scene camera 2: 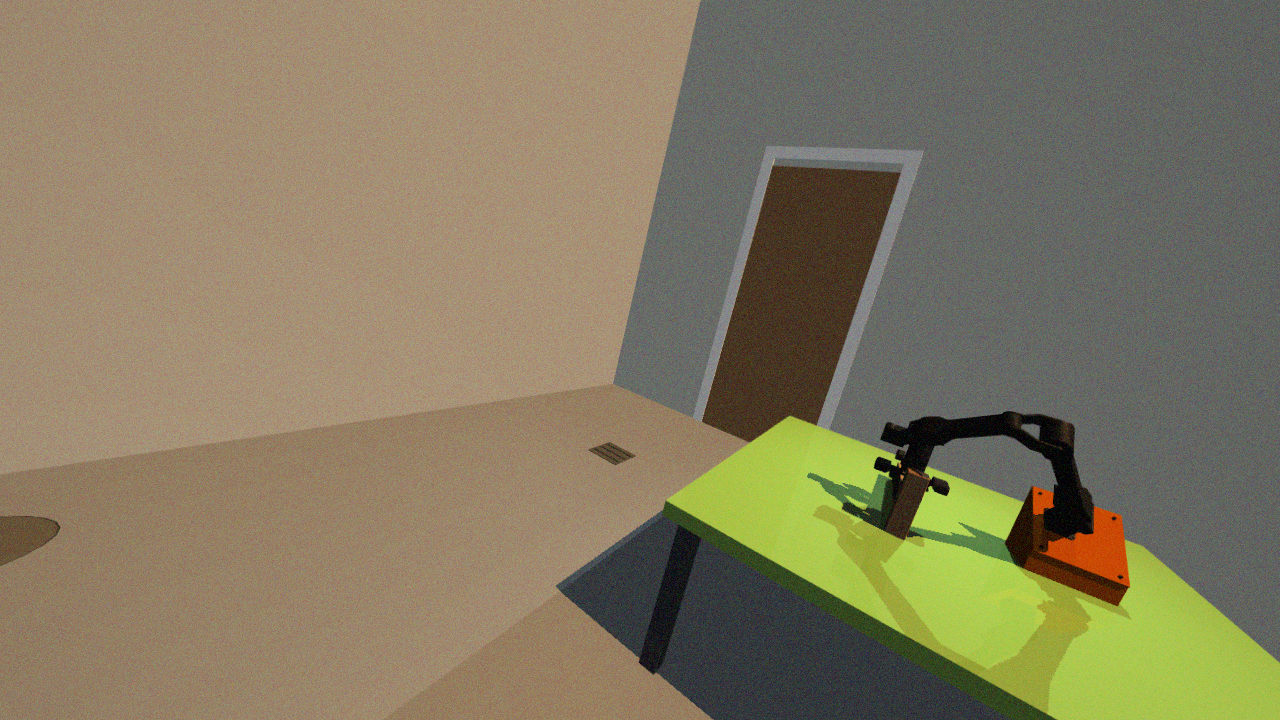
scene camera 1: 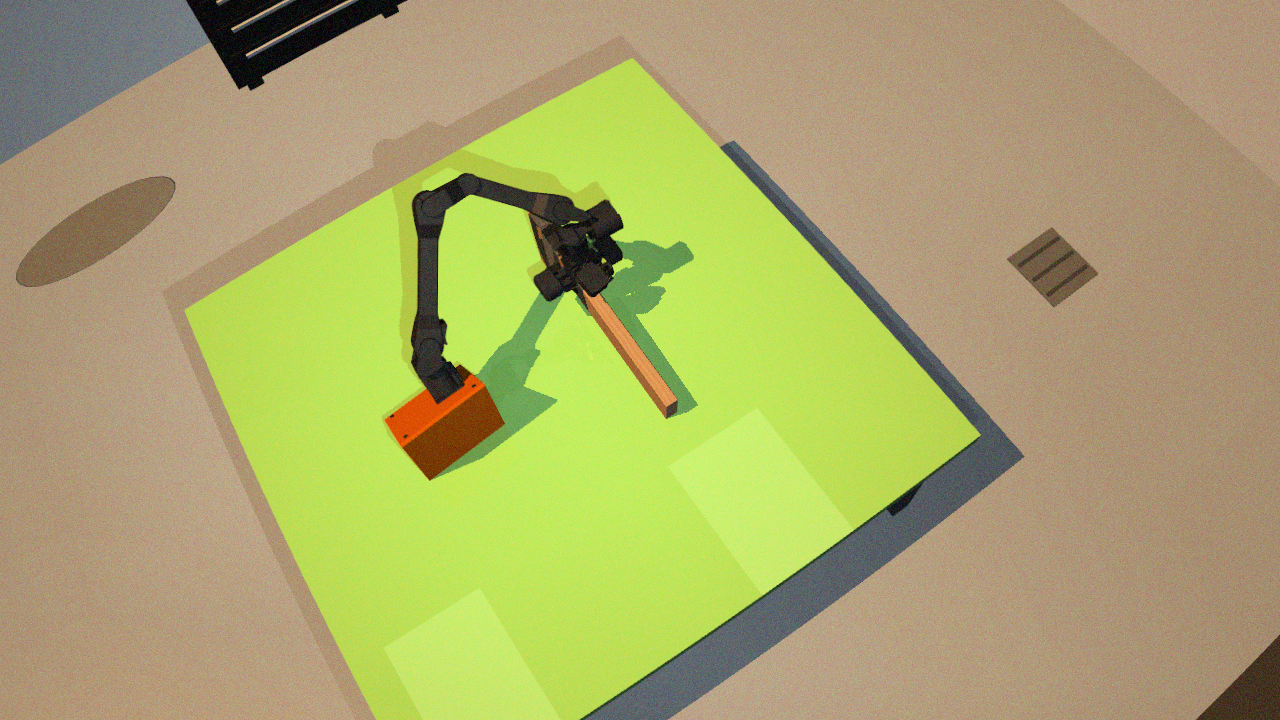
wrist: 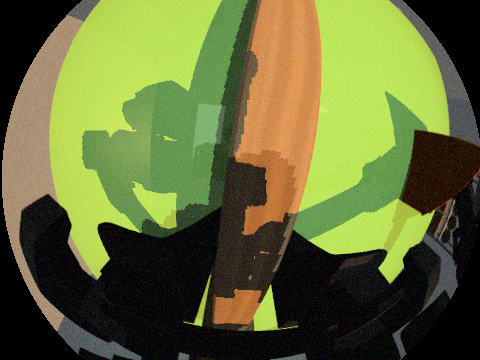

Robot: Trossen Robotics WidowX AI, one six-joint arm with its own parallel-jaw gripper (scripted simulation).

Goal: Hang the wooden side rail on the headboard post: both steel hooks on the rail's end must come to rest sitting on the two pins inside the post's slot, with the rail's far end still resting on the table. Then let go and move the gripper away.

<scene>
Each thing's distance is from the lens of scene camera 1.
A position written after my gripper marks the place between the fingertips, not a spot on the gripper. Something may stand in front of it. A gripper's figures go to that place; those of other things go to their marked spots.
my gripper (scene camera 1: 582, 288): 195 cm
wooden side rail (scene camera 1: 621, 339): 183 cm
headboard post (scene camera 1: 542, 229): 190 cm
</scene>
